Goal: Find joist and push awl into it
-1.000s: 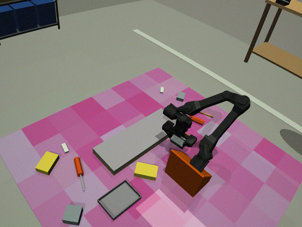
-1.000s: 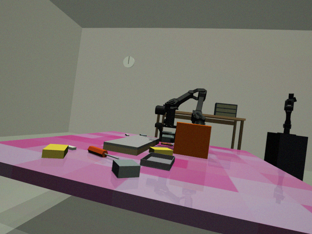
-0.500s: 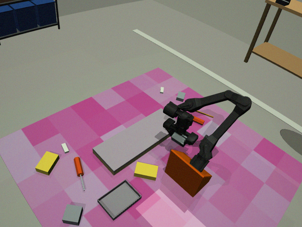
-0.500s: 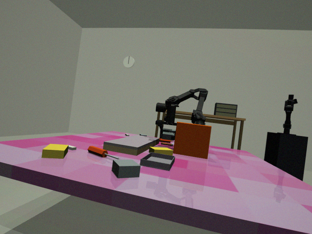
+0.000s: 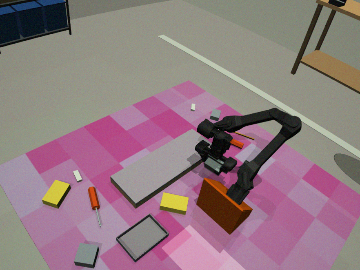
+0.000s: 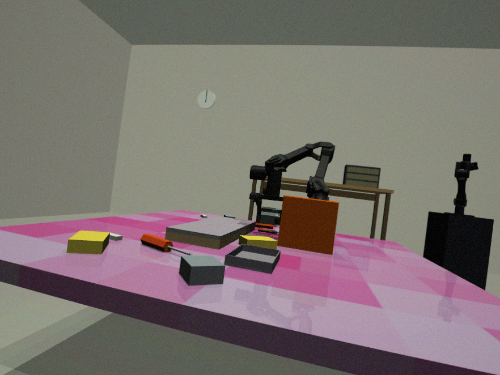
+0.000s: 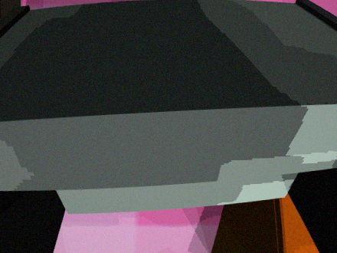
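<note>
Right now my gripper tip is 1 cm past the stud finder and 1 cm to the left of it. Round my gripper tip: indicator light 3 cm behind, 1 cm to the left, 1 cm below; then thin stick 6 cm ahead, 38 cm to the right, 8 cm below; then awl 2 cm behind, 14 cm to the right, 7 cm below.
</note>
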